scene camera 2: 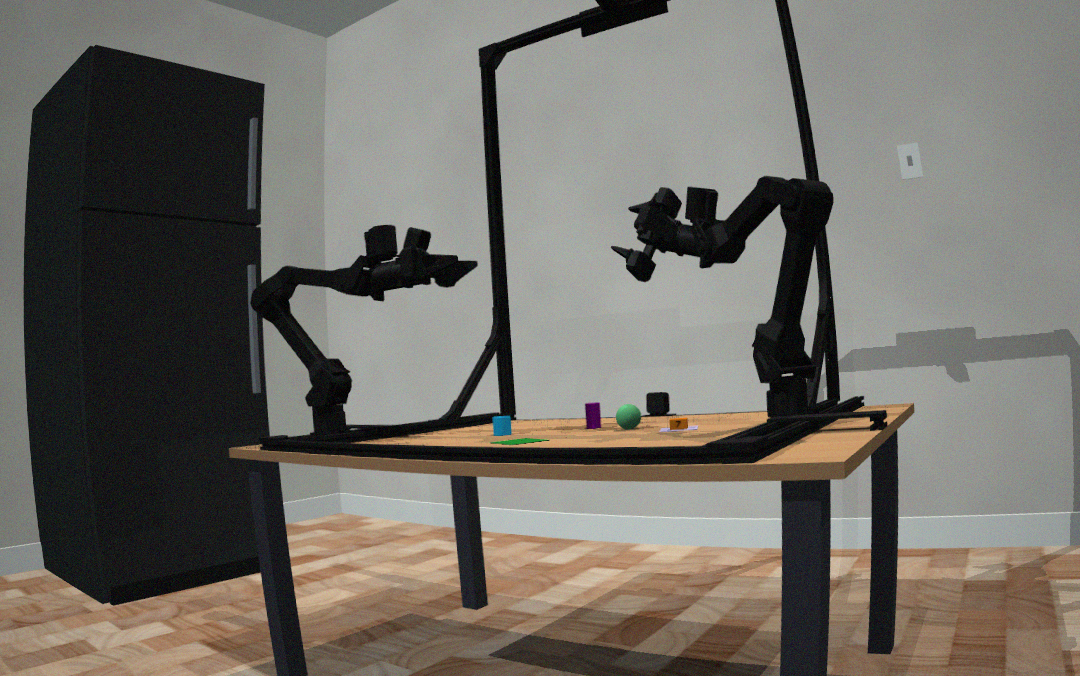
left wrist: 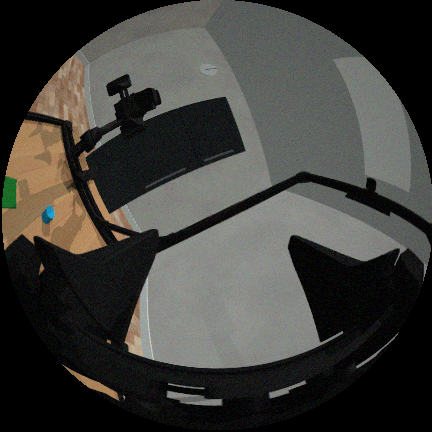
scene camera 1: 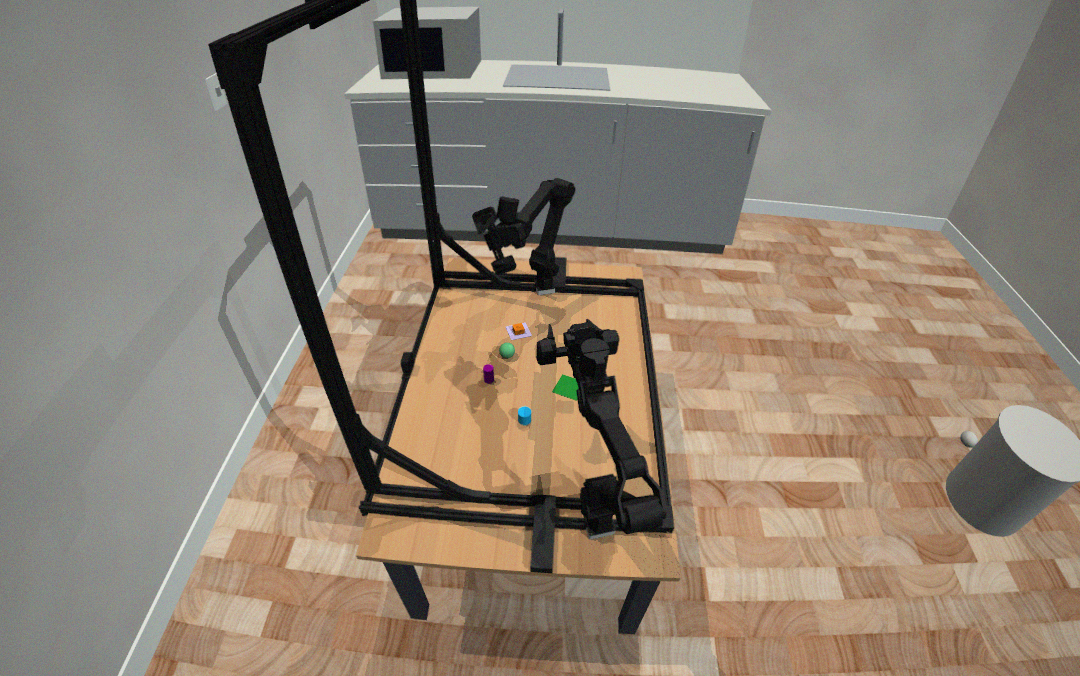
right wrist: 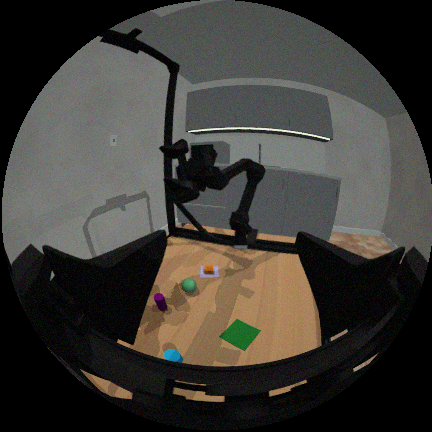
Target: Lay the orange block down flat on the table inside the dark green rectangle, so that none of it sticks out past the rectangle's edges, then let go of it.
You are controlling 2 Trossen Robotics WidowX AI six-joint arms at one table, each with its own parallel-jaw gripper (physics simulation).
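Frame: origin at the left arm's base, x left, y back, z up, level; centimetres.
Seen in the pictures: left gripper, between the fingertips: (scene camera 2: 620, 228) (left wrist: 226, 239) (scene camera 1: 486, 249) (right wrist: 161, 161); right gripper, between the fingertips: (scene camera 2: 467, 260) (left wrist: 120, 101) (scene camera 1: 568, 322) (right wrist: 233, 237); left arm's base, origin of its link: (scene camera 2: 789, 417) (scene camera 1: 544, 284) (right wrist: 239, 241); right arm's base, origin of its link: (scene camera 2: 329, 433) (left wrist: 74, 151) (scene camera 1: 599, 521).
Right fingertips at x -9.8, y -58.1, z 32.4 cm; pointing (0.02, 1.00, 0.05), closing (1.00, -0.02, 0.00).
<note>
Pixels of each thing's top centre, then the offset from my right fingertips to it. "*": a spot on its surface instead.
- orange block, centre of its top: (scene camera 2: 678, 418) (scene camera 1: 518, 326) (right wrist: 208, 267) dx -4.3, dy +37.6, dz -32.4 cm
- small pale lavender square, a spot on its surface: (scene camera 1: 510, 335) (right wrist: 200, 273) * dx -7.3, dy +36.1, dz -34.3 cm
- dark green rectangle, a spot on its surface: (scene camera 2: 519, 441) (right wrist: 242, 332) (scene camera 1: 571, 386) * dx +5.6, dy +10.1, dz -34.3 cm
- green ball, centre of its top: (scene camera 2: 627, 404) (scene camera 1: 506, 344) (right wrist: 187, 279) dx -10.2, dy +27.0, dz -29.5 cm
- purple cylinder, centre of its top: (scene camera 2: 592, 403) (scene camera 1: 488, 368) (right wrist: 158, 296) dx -17.5, dy +18.2, dz -29.2 cm
- blue cylinder, centre of its top: (scene camera 2: 501, 416) (right wrist: 171, 354) (scene camera 1: 524, 411) (left wrist: 49, 211) dx -10.5, dy +0.8, dz -30.7 cm
The orange block (scene camera 1: 518, 328) (scene camera 2: 678, 423) (right wrist: 209, 269) rests on a small pale lavender square (scene camera 1: 510, 335) (right wrist: 203, 274). The dark green rectangle (scene camera 1: 564, 388) (scene camera 2: 519, 441) (left wrist: 9, 192) (right wrist: 240, 334) lies flat on the table, apart from the block; my right arm covers part of it in scene camera 1. My left gripper (scene camera 1: 490, 243) (scene camera 2: 621, 229) (left wrist: 226, 239) is open and empty, high above the table, with its fingers pointing sideways away from the block. My right gripper (scene camera 2: 474, 264) is open and empty, held level high above the table.
A green ball (scene camera 1: 506, 350) (scene camera 2: 628, 416) (right wrist: 189, 285) stands near the block. A purple cylinder (scene camera 1: 488, 373) (scene camera 2: 593, 415) (right wrist: 160, 302) and a blue cylinder (scene camera 1: 524, 415) (scene camera 2: 501, 425) (left wrist: 48, 214) (right wrist: 173, 355) stand farther off. Black beams frame the table.
</note>
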